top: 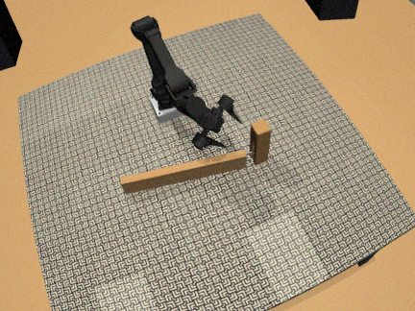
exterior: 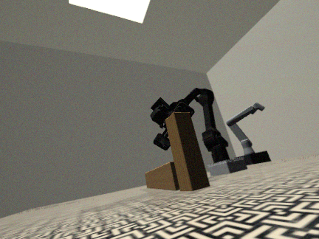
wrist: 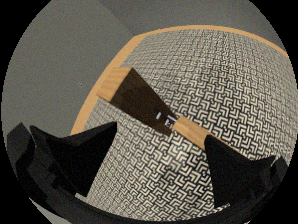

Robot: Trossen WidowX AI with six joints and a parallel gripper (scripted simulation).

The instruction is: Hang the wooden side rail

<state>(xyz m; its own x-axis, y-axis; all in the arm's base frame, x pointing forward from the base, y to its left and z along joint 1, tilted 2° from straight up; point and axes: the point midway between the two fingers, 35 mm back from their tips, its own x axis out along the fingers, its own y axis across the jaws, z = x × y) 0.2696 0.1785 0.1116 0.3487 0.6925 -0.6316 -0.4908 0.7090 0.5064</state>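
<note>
My gripper tip is 1 cm short of the headboard post, 8 cm to the right of it and 6 cm above it.
</note>
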